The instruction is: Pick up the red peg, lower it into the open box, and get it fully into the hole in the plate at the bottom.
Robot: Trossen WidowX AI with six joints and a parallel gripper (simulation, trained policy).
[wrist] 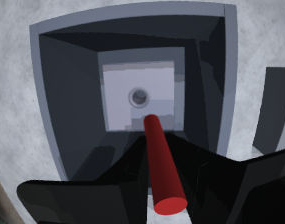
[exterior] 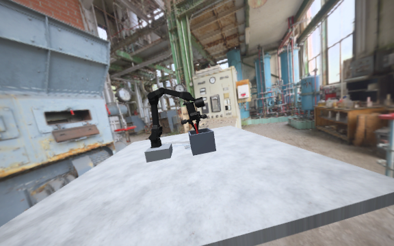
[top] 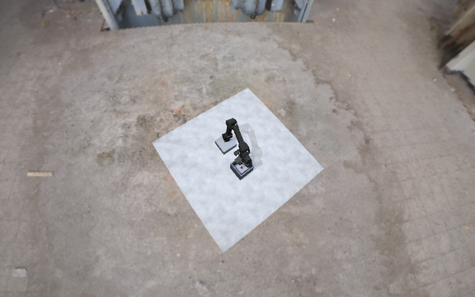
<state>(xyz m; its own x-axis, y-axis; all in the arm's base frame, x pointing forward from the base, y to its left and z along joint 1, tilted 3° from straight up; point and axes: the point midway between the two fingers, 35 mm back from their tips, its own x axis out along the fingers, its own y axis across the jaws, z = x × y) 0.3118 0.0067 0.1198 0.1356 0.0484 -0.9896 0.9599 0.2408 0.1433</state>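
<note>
Right now my gripper tip is 100 mm above the pale plate, 20 mm short of it and 10 mm to the left of it. Round my gripper tip: red peg 10 mm above.
</note>
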